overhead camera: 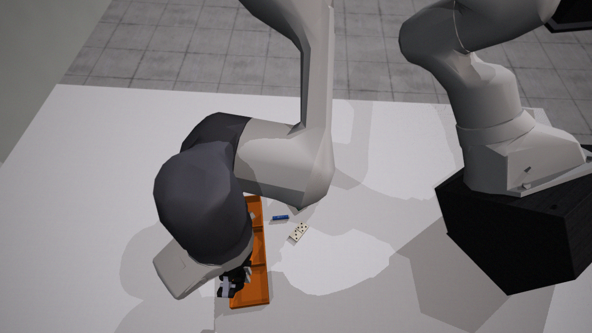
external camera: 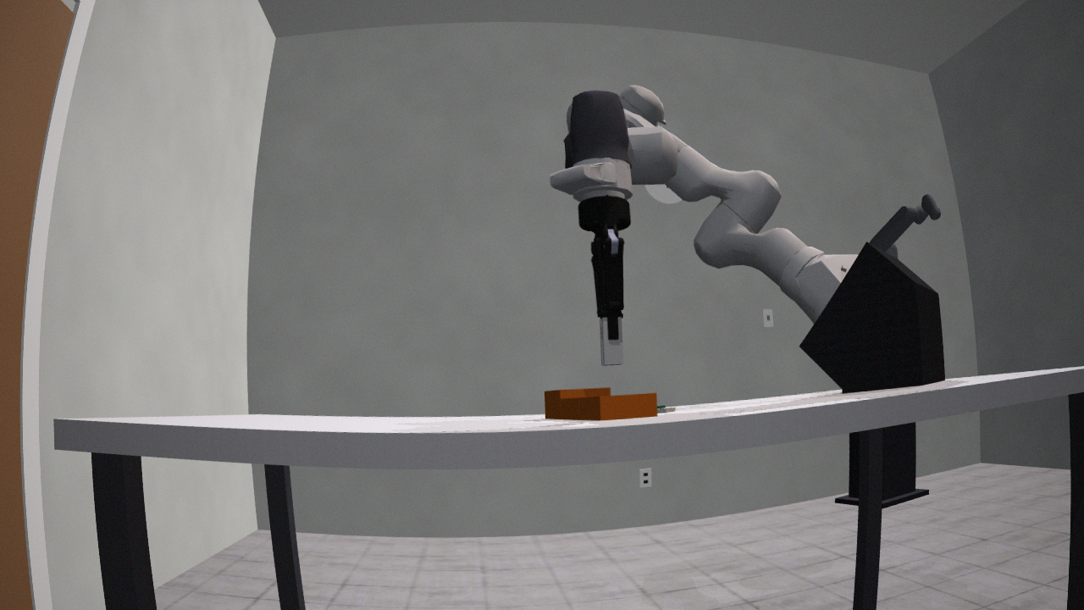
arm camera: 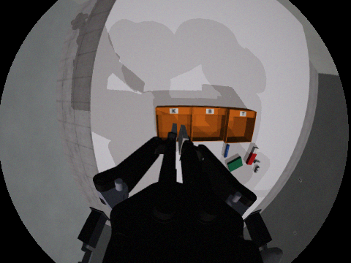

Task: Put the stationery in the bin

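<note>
My gripper is now 14 cm past the green pad, 20 cm to the left of it and 10 cm above it. The rest, counted from my hand: white domino 13 cm behind, 11 cm to the right, 10 cm below; tray 8 cm to the right, 9 cm below; small blue pen-like stick 9 cm behind, 15 cm to the right, 10 cm below.
</note>
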